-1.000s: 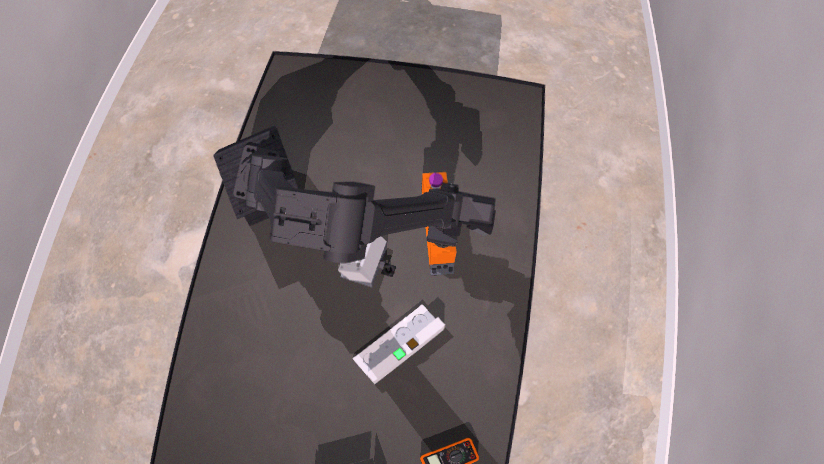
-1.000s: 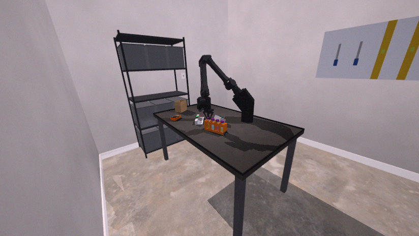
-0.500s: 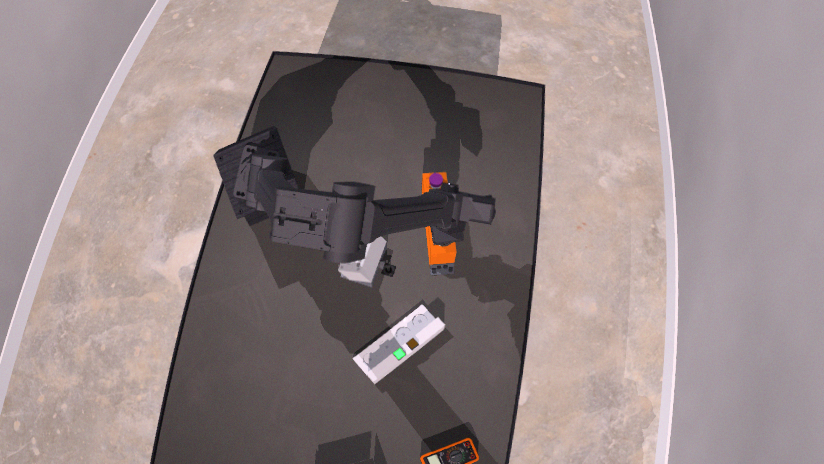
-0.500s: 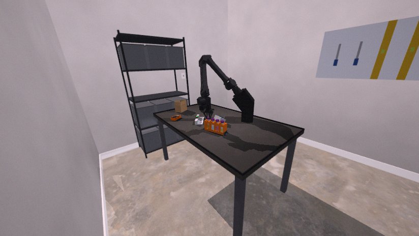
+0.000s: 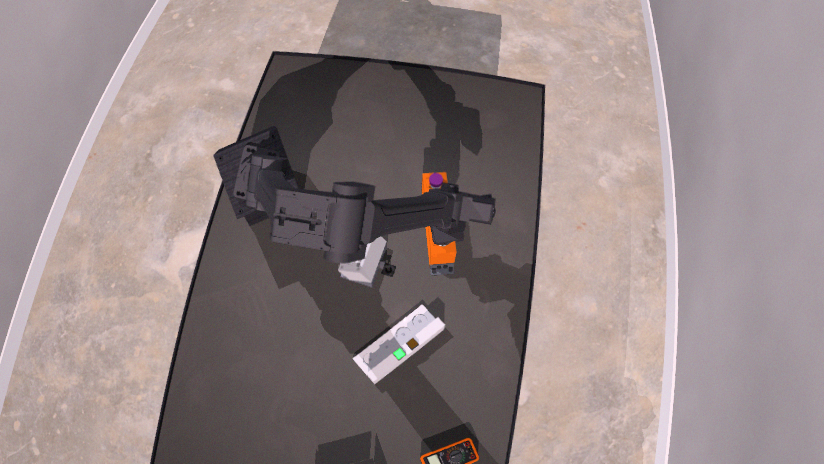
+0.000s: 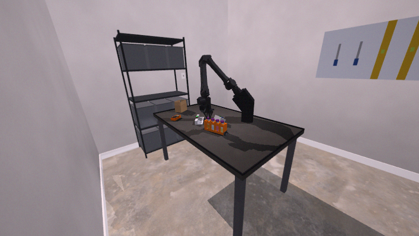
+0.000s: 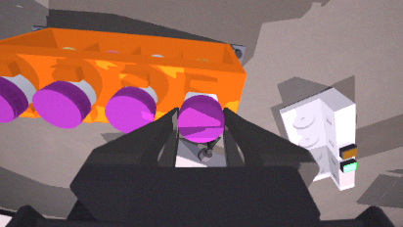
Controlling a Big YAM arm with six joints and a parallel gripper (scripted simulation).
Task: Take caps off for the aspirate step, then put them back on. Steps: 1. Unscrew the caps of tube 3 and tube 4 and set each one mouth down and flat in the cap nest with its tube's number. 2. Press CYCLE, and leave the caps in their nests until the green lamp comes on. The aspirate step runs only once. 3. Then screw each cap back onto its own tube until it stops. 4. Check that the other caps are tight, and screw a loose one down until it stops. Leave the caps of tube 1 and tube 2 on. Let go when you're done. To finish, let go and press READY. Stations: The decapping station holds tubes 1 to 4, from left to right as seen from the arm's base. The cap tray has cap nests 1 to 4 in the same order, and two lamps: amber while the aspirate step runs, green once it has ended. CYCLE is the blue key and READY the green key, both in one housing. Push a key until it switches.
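Now: the cap right at my hand. Round my hand: green key 22 cm behind, 5 cm to the right, 5 cm below; blue key 21 cm behind, 5 cm below; key housing 20 cm behind, 3 cm to the right, 7 cm below.
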